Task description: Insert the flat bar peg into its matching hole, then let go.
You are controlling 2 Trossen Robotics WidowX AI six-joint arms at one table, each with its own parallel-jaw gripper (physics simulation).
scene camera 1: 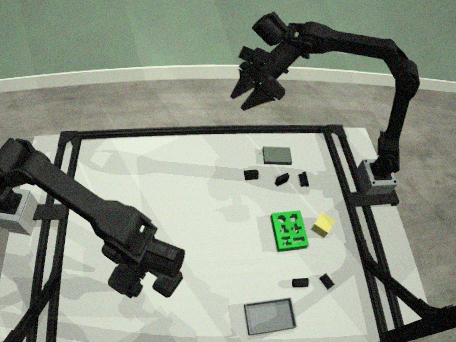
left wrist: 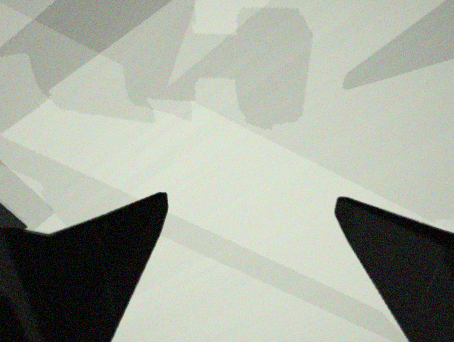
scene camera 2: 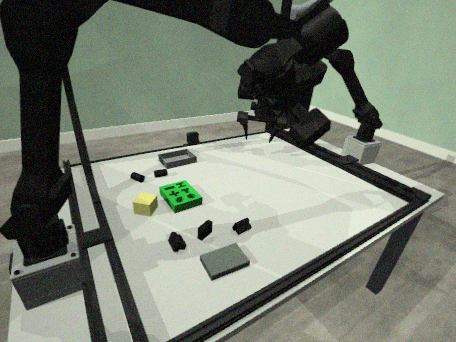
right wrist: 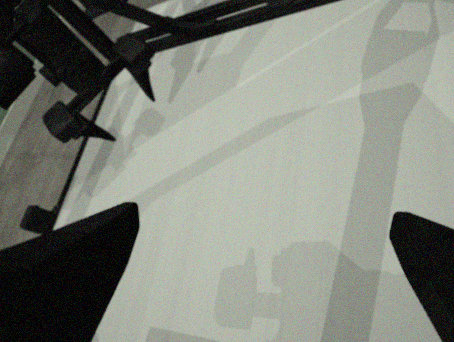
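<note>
A green board [scene camera 1: 274, 231] [scene camera 2: 181, 206] with shaped holes, one a straight slot, lies right of the table's middle in scene camera 1. Three black pegs [scene camera 1: 251, 174] [scene camera 1: 282, 179] [scene camera 1: 304, 179] [scene camera 2: 242, 226] [scene camera 2: 205, 230] [scene camera 2: 176, 241] lie above it there; two more [scene camera 1: 300, 282] [scene camera 1: 326, 281] [scene camera 2: 160, 173] [scene camera 2: 137, 176] lie below it. I cannot tell which is the flat bar. My left gripper [scene camera 2: 258, 138] [left wrist: 251, 202] [right wrist: 134, 120] is open, empty, above the table, far from the pegs. My right gripper [scene camera 1: 238, 102] [right wrist: 263, 219] is open, empty, raised away from them.
A yellow block [scene camera 1: 324, 225] [scene camera 2: 145, 204] sits beside the board. A grey tray [scene camera 1: 245, 321] [scene camera 2: 178, 163] lies below the lower pegs in scene camera 1; a flat grey-green block [scene camera 1: 277, 155] [scene camera 2: 225, 261] lies above the upper ones. A black frame [scene camera 1: 200, 130] borders the table.
</note>
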